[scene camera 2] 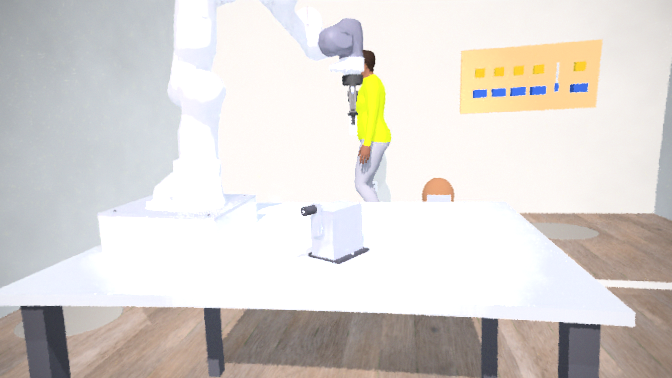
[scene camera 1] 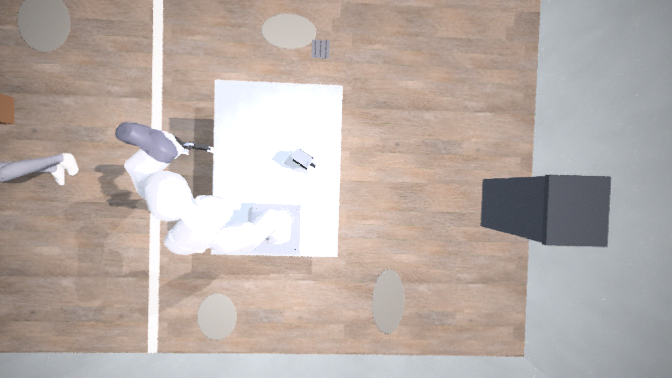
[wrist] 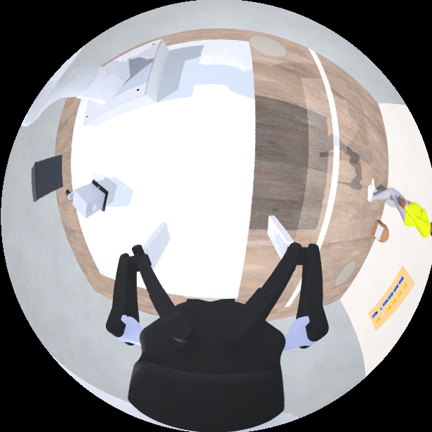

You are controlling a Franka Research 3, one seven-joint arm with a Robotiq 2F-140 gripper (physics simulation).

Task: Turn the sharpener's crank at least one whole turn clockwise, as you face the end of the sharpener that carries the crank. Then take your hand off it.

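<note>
The white, box-shaped sharpener (scene camera 1: 302,158) (scene camera 2: 341,231) (wrist: 89,200) stands upright on the white table on a thin dark base. Its crank has a light arm (scene camera 2: 317,226) and a black handle (scene camera 1: 312,165) (scene camera 2: 309,210) (wrist: 68,193). In scene camera 2 the handle is at the top of the crank, on the sharpener's left end. My gripper (scene camera 2: 353,129) (wrist: 216,228) is open, with its fingers wide apart and nothing between them. It points down, high above the table's far edge in scene camera 2, well away from the sharpener and not touching the crank.
The white table (scene camera 1: 250,110) (scene camera 2: 450,280) (wrist: 200,150) carries the arm's base block (scene camera 1: 294,245) (scene camera 2: 120,230) (wrist: 156,75) at one corner. A dark block (scene camera 1: 577,210) (wrist: 47,177) stands beyond the table. A person in a yellow top (scene camera 2: 372,107) (wrist: 416,217) stands behind it.
</note>
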